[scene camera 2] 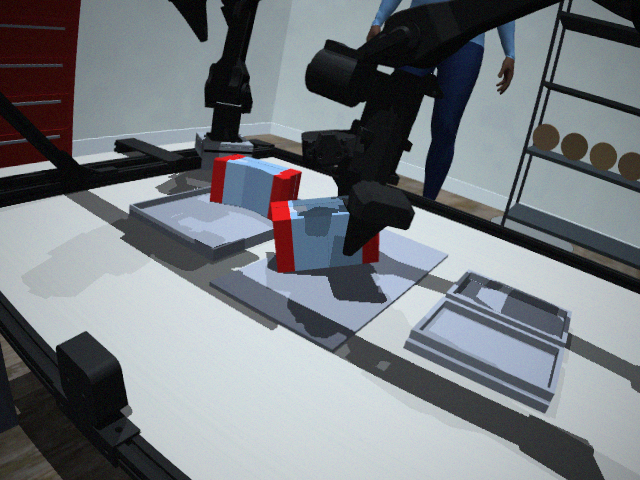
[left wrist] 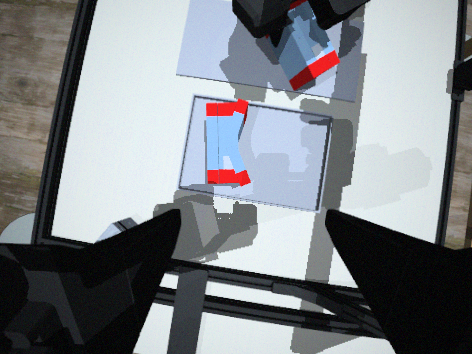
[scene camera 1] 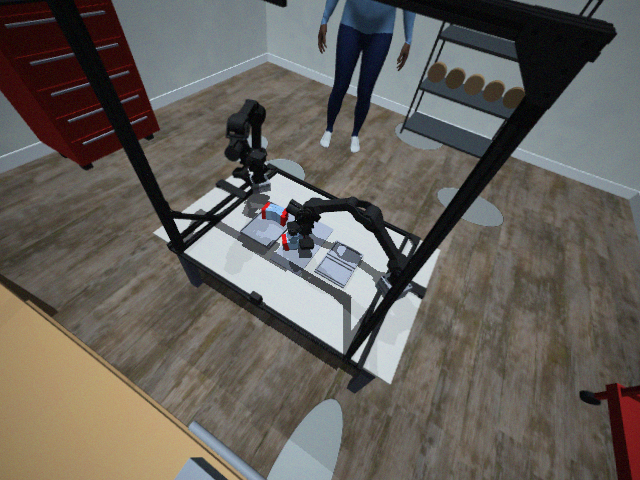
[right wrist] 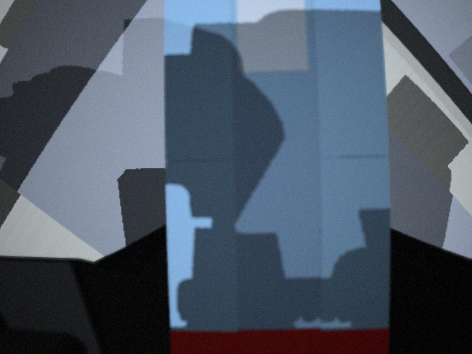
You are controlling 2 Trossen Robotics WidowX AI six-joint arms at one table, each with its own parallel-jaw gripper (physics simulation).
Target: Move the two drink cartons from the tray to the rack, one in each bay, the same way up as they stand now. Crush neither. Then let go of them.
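Places are measured from the left arm's base along level axes (x up, y right, z ahead), in metres.
Pixels of known places: left gripper, fingertip midpoint: (scene camera 2: 222,42) (left wrist: 253,216) (scene camera 1: 256,179); right gripper, fingertip midpoint: (scene camera 2: 342,243) (left wrist: 287,38) (scene camera 1: 300,241) (right wrist: 265,218); left arm's base, link origin: (scene camera 2: 223,138) (scene camera 1: 258,179).
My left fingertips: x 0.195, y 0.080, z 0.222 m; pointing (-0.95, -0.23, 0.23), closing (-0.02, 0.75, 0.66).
For each thing: its top centre in the pictures, then the offset to it from my left fingertips. "spot": a spot on its surface instead.
- drink carton, top centre: (left wrist: 228,142) (scene camera 2: 258,165) (scene camera 1: 275,209) dx -0.176, dy -0.071, dz +0.044 m
- tray, top centre: (scene camera 2: 233,206) (left wrist: 255,152) (scene camera 1: 270,222) dx -0.234, dy -0.033, dz +0.069 m
- two-bay rack, top centre: (scene camera 2: 504,319) (scene camera 1: 340,261) dx -0.230, dy -0.252, dz +0.416 m
- small black block, surface spot: (scene camera 2: 92,374) (scene camera 1: 258,299) spot: dx -0.198, dy +0.168, dz +0.462 m
One drink carton (scene camera 1: 273,212) (scene camera 2: 248,183) (left wrist: 217,145), light blue with red ends and a narrowed waist, stands in the tray (scene camera 2: 165,235) (left wrist: 324,165). The other carton (scene camera 2: 317,232) (left wrist: 295,55) (right wrist: 280,190) is upright at the flat grey plate (scene camera 2: 413,253) (left wrist: 210,40); whether its base touches is unclear. My right gripper (left wrist: 287,38) (right wrist: 265,218) is shut on this carton, a finger against each side; its far finger is hidden in scene camera 2. My left gripper (left wrist: 253,216) is open and empty, high up near the tray. The two-bay rack (scene camera 1: 330,279) (scene camera 2: 480,374) holds no carton.
The plate lies between the tray and the rack. A black frame with slanting posts surrounds the table. A small black block (scene camera 1: 255,298) (scene camera 2: 92,374) sits on the frame's front rail. A person (scene camera 1: 361,67), a shelf unit and a red drawer cabinet stand beyond the table.
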